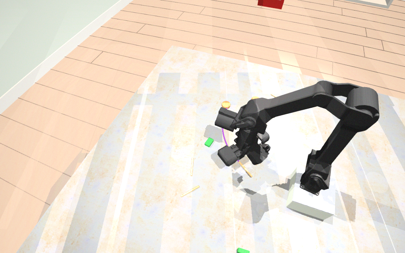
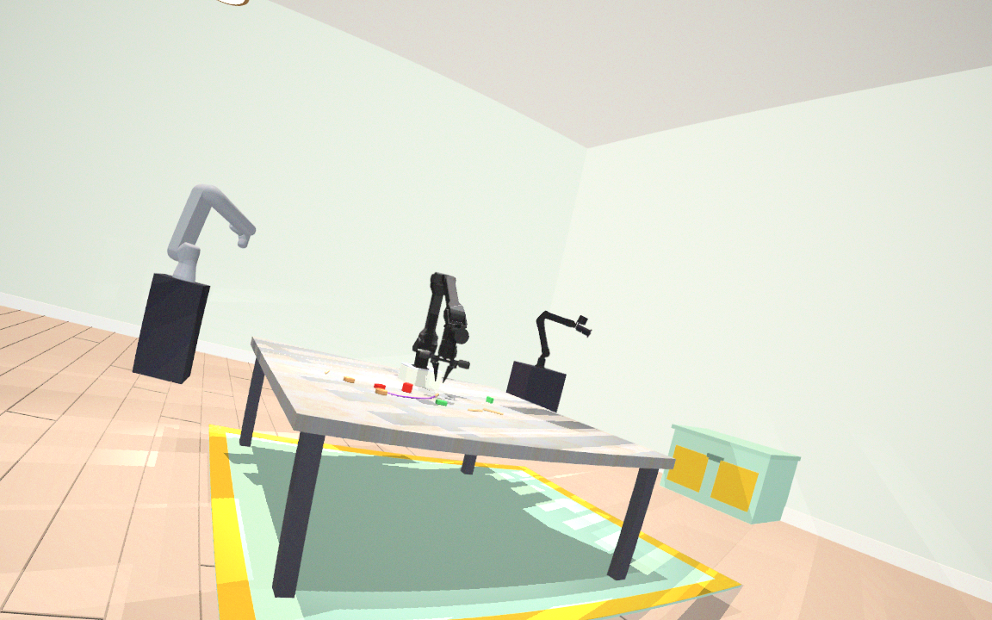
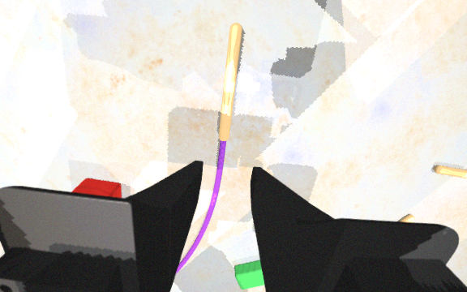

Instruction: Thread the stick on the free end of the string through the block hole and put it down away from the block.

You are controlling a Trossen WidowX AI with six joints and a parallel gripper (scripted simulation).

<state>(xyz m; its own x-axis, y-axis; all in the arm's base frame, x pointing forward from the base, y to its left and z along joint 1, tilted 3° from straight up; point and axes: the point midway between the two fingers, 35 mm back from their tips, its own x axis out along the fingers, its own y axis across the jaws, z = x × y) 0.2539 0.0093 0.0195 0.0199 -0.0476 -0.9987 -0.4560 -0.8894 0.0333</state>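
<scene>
Now: the thin wooden stick 2 cm behind my gripper tip, 1 cm to the left of it and 5 cm below it. Also, from my gripper tip: flat red block: 7 cm ahead, 23 cm to the right, 5 cm below; green block: 15 cm ahead, 3 cm to the right, 5 cm below; red wooden block: 1 cm ahead, 12 cm to the right, 4 cm below.
</scene>
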